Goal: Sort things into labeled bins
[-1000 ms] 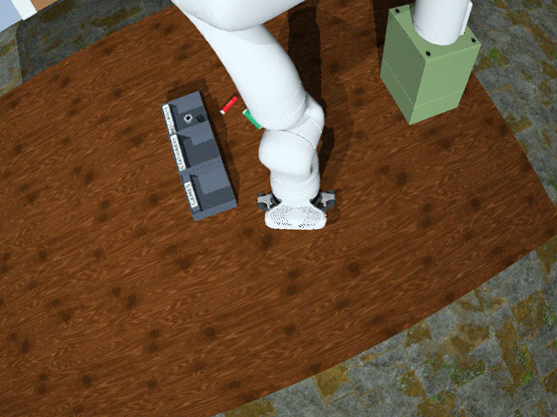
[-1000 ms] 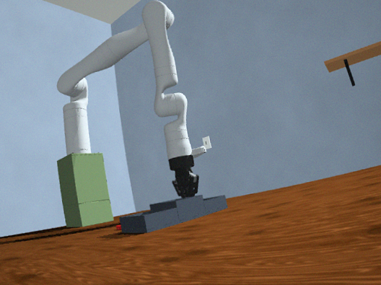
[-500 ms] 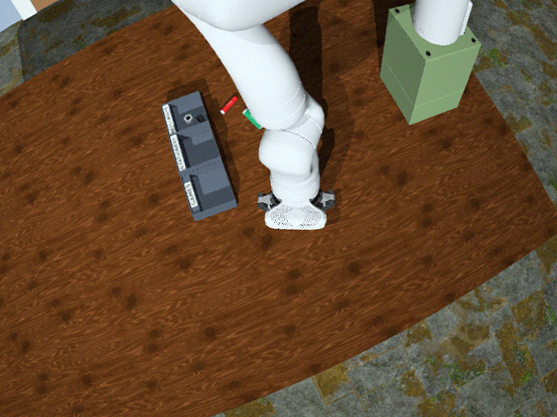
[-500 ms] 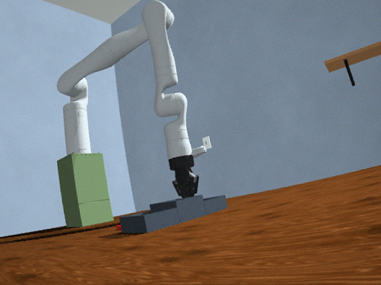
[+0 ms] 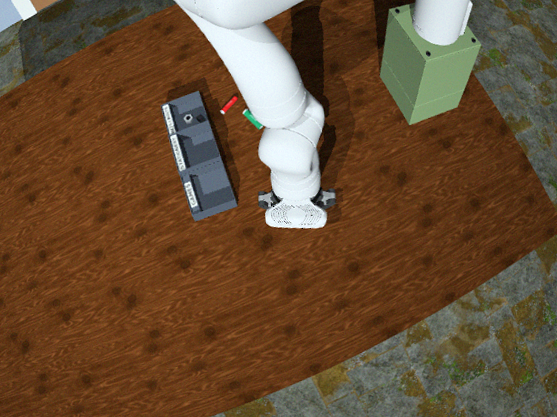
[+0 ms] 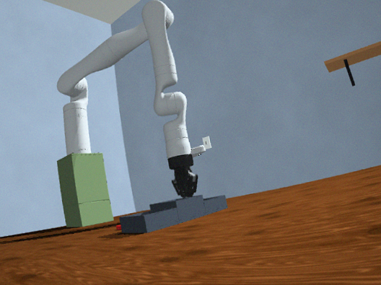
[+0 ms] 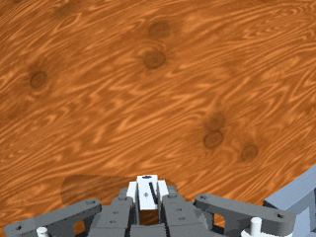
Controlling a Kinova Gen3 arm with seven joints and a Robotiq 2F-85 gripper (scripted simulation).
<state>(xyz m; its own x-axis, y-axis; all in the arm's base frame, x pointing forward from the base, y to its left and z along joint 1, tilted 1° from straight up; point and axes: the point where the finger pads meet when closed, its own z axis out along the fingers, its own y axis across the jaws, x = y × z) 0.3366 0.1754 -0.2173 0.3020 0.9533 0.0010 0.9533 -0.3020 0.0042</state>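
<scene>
The dark nut lies 11 cm ahead of my hand, 25 cm to the right of it and 1 cm below it. Also, from my hand: green marker (2 cm ahead, 22 cm to the right, 2 cm below); then yellow die (1 cm behind, 9 cm to the right, 2 cm below); then white domino (1 cm below).
</scene>
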